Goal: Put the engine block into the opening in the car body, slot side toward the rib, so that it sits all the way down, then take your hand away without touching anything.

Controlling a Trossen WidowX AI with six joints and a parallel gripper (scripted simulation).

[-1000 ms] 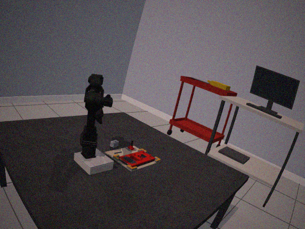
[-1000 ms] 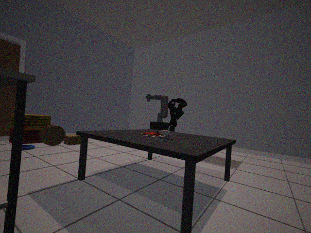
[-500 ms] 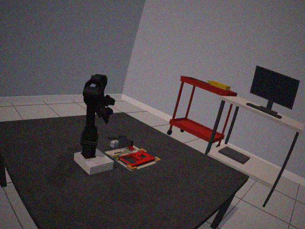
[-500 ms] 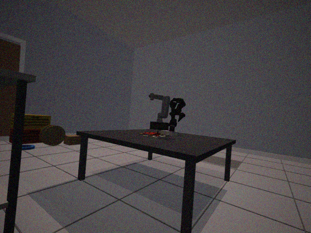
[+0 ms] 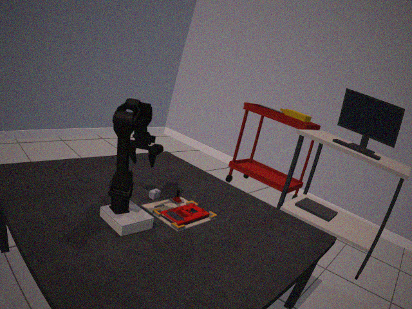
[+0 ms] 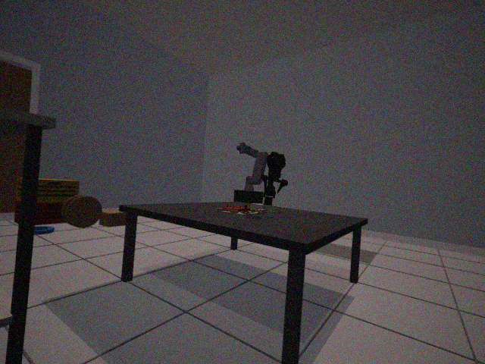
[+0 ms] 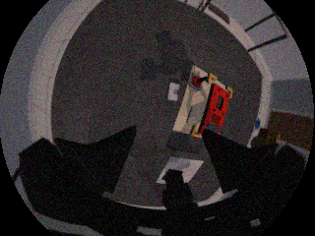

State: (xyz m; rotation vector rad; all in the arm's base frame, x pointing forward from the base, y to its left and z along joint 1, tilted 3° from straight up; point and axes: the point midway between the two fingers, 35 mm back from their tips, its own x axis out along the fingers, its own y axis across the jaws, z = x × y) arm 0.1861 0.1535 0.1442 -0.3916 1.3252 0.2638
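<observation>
Now: gripper tip 80 mm short of the grey engine block, 10 mm to the left of it and 140 mm above it.
</observation>
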